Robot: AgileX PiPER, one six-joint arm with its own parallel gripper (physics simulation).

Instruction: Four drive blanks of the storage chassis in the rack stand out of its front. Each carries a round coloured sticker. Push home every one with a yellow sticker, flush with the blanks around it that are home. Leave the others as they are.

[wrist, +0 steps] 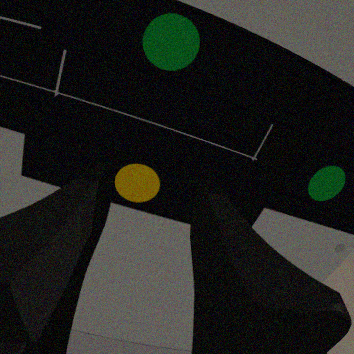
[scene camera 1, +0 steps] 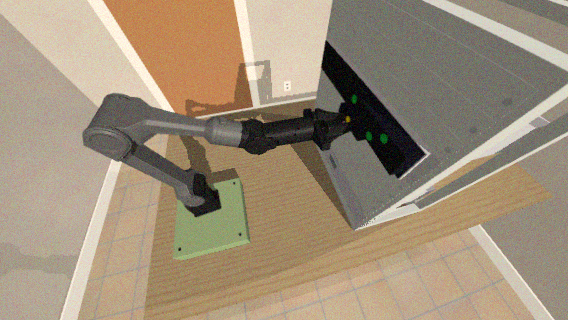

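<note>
The black blank with the yellow sticker stands out of the chassis front; in the wrist view its lower edge steps out past the part at its left. My gripper is open, its dark fingertips at this blank on either side of the sticker. Contact is too dark to tell. Three green stickers show in scene camera 1: one farther back and two nearer, a left one and a right one. In the wrist view, one green sticker is above and another is at the right.
The grey rack surrounds the dark chassis and stands on the wooden table top. The arm's base stands on a green plate at the left. An orange door and a pale wall are behind.
</note>
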